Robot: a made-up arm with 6 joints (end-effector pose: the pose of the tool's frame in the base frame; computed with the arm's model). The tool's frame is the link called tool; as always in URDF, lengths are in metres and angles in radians.
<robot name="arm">
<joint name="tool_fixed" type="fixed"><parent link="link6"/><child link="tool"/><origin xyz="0 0 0" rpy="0 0 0"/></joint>
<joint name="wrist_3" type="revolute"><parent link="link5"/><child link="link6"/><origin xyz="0.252 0 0" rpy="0 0 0"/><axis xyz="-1 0 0"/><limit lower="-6.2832" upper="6.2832"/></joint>
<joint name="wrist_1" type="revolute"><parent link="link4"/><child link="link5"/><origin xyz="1.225 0 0" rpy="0 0 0"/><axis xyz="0 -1 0"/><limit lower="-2.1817" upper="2.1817"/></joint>
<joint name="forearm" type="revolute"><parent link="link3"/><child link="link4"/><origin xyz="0 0 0.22" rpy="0 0 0"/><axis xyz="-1 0 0"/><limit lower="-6.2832" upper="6.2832"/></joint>
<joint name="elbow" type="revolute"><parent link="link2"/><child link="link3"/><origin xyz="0 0 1.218" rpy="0 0 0"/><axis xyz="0 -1 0"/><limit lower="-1.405" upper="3.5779"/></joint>
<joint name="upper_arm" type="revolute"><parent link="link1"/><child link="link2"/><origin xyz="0.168 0 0" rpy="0 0 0"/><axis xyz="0 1 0"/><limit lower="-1.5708" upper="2.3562"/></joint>
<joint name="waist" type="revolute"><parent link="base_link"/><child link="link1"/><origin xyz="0 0 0.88" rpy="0 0 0"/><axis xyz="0 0 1"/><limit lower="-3.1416" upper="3.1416"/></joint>
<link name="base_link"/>
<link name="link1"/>
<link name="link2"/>
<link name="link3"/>
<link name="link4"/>
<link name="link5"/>
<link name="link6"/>
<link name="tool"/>
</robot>
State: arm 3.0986 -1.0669 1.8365 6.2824 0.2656 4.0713
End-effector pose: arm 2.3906 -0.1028 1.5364 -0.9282 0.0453 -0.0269
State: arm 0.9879 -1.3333 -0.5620 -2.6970 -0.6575 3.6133
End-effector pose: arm -0.1900 -0.1679 2.4169 -0.1059 -1.6450 0.3914
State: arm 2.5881 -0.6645 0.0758 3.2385 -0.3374 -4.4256
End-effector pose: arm -0.2530 0.1469 3.0492 -1.5747 -1.0200 -2.2850
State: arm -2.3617 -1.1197 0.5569 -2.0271 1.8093 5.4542
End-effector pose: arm 0.6721 0.9739 2.5581 0.5642 2.7175 -1.4079
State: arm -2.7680 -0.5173 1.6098 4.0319 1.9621 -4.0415
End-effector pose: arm 0.9514 0.5674 2.8585 0.3519 1.7069 2.1845
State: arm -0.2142 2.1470 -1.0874 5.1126 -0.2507 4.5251
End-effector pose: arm -0.2727 0.1182 0.1577 0.1949 -0.2972 2.6561
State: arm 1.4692 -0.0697 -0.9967 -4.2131 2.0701 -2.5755
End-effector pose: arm -0.1083 0.8527 1.2802 0.5777 -2.2821 -1.3795
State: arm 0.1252 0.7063 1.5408 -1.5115 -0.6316 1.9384
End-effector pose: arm 1.7289 0.3673 3.0068 -0.6005 -0.9352 0.5342
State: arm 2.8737 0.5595 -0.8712 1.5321 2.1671 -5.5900
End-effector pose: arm -1.2042 0.1145 0.8713 -1.1329 0.3546 -1.8602
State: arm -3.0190 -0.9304 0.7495 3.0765 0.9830 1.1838
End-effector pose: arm 0.9623 0.1048 2.9632 -0.3027 -2.0707 -1.3021
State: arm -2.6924 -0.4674 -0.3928 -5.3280 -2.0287 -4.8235
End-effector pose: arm -0.7315 -0.1477 2.1396 1.8710 1.8367 -0.4652
